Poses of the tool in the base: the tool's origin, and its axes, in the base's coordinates. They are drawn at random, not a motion.
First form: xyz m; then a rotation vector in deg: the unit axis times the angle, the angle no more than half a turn.
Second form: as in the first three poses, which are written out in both.
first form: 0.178 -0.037 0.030 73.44 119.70 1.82
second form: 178 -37 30 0.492 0.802 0.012 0.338
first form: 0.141 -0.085 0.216 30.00 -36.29 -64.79
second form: 141 -85 216 0.241 -0.292 -0.520 0.766
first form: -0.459 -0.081 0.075 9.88 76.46 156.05
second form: -459 -81 75 0.057 0.439 0.895 0.052
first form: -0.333 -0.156 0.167 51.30 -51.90 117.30
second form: -333 -156 167 0.347 -0.351 0.793 0.357
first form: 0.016 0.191 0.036 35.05 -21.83 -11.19
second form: 16 191 36 0.299 -0.186 -0.095 0.931
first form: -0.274 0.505 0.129 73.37 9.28 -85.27
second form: -274 505 129 0.542 0.069 -0.629 0.553
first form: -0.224 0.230 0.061 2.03 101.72 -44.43
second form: -224 230 61 0.015 0.755 -0.330 0.566
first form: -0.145 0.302 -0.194 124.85 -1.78 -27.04
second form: -145 302 -194 0.877 -0.013 -0.190 0.440
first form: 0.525 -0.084 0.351 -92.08 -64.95 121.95
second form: 525 -84 351 -0.550 -0.388 0.729 0.122
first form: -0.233 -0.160 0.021 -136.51 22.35 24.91
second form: -233 -160 21 -0.914 0.150 0.167 0.337
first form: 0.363 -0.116 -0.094 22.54 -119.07 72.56
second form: 363 -116 -94 0.151 -0.795 0.485 0.332
